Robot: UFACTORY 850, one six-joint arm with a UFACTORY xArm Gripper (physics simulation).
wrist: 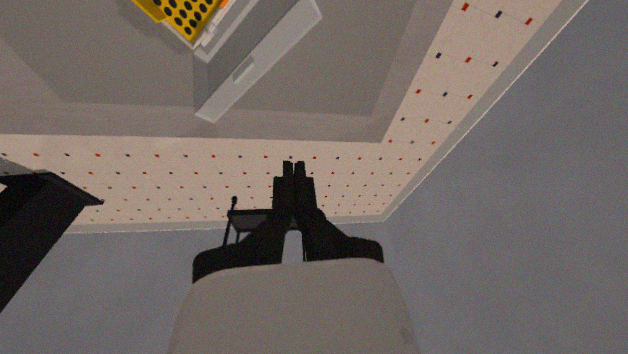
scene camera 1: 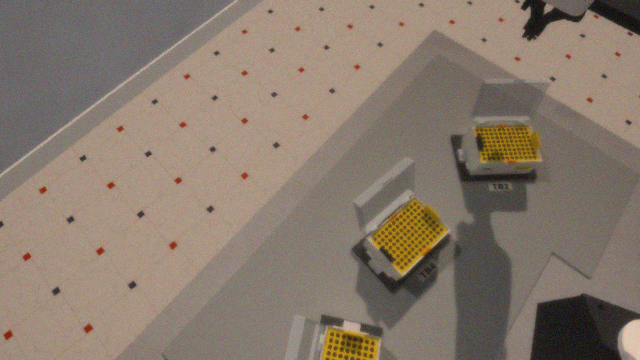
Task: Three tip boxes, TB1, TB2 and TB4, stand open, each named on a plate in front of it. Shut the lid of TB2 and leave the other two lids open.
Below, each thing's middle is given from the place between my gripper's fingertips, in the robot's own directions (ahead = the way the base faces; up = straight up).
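You'd find the yellow tip rack [scene camera 1: 496, 144] 130 mm to the left of my hand and 80 mm behind it, and it's 130 mm below it too.
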